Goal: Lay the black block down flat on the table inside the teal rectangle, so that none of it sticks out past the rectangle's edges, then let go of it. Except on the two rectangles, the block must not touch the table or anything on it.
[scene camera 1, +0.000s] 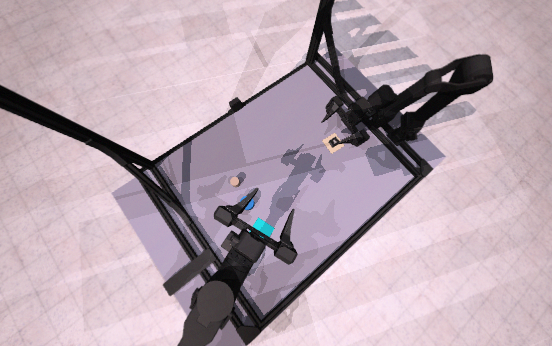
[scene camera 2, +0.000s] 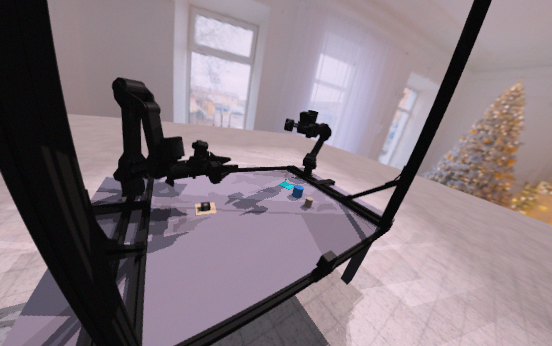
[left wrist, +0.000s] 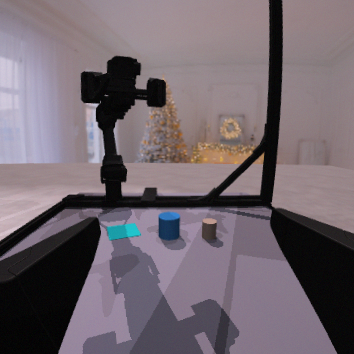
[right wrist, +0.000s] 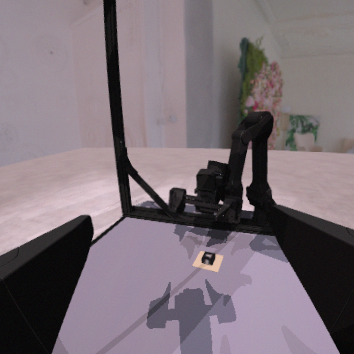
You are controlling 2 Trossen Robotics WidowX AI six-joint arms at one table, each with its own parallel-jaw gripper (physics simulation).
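Frame: origin at the left arm's base, x ahead, y left, z up, level; millimetres.
Seen in the pictures: left gripper, fingertip midpoint: (scene camera 1: pixel 329 132) (scene camera 2: pixel 234 162) (left wrist: pixel 185 221) (right wrist: pixel 194 214); right gripper, fingertip midpoint: (scene camera 1: pixel 275 198) (scene camera 2: pixel 293 126) (left wrist: pixel 133 77) (right wrist: pixel 182 218); left arm's base at its link origin: (scene camera 1: pixel 396 136) (scene camera 2: pixel 133 192) (right wrist: pixel 260 221); right arm's base at its link origin: (scene camera 2: pixel 306 174) (left wrist: pixel 113 197).
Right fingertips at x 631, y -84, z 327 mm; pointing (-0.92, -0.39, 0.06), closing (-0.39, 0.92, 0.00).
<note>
Pixels of each thing's top centre, then the offset from my right fingertips to it. "spot": a spot on its surface instead.
- small black block at its top centre: (right wrist: pixel 208 255) (scene camera 2: pixel 205 204) (scene camera 1: pixel 334 141) 387 mm back, 62 mm right, 327 mm down
- cream rectangle at a spot on its surface: (right wrist: pixel 200 263) spot: 367 mm back, 80 mm right, 345 mm down
- teal rectangle at a spot on its surface: (left wrist: pixel 124 231) (scene camera 1: pixel 261 229) (scene camera 2: pixel 286 185) spot: 81 mm ahead, 45 mm left, 345 mm down
- blue cylinder at its top centre: (left wrist: pixel 168 215) (scene camera 1: pixel 246 202) (scene camera 2: pixel 298 187) 68 mm ahead, 68 mm right, 294 mm down
- smaller tan cylinder at its top centre: (left wrist: pixel 209 220) (scene camera 1: pixel 234 181) (scene camera 2: pixel 309 198) 59 mm ahead, 165 mm right, 305 mm down
The small black block (scene camera 1: pixel 333 142) (scene camera 2: pixel 205 206) (right wrist: pixel 208 258), with a light patch in its middle, rests on the cream rectangle (scene camera 1: pixel 330 149) (scene camera 2: pixel 199 211) (right wrist: pixel 200 263). The teal rectangle (scene camera 1: pixel 263 228) (scene camera 2: pixel 286 185) (left wrist: pixel 124 231) lies bare near the far end of the table in the left wrist view. My left gripper (scene camera 1: pixel 330 131) (scene camera 2: pixel 233 164) is open and empty, raised above the table near the block; one fingertip overlaps the block's edge in scene camera 1. The block does not show in the left wrist view. My right gripper (scene camera 1: pixel 275 199) (left wrist: pixel 133 77) is open and empty, high above the table near the teal rectangle.
A blue cylinder (scene camera 1: pixel 250 204) (scene camera 2: pixel 298 191) (left wrist: pixel 169 226) stands close beside the teal rectangle. A smaller tan cylinder (scene camera 1: pixel 234 181) (scene camera 2: pixel 309 202) (left wrist: pixel 209 230) stands beyond it. A black frame with upright posts surrounds the table. Arm shadows fall across the table top.
</note>
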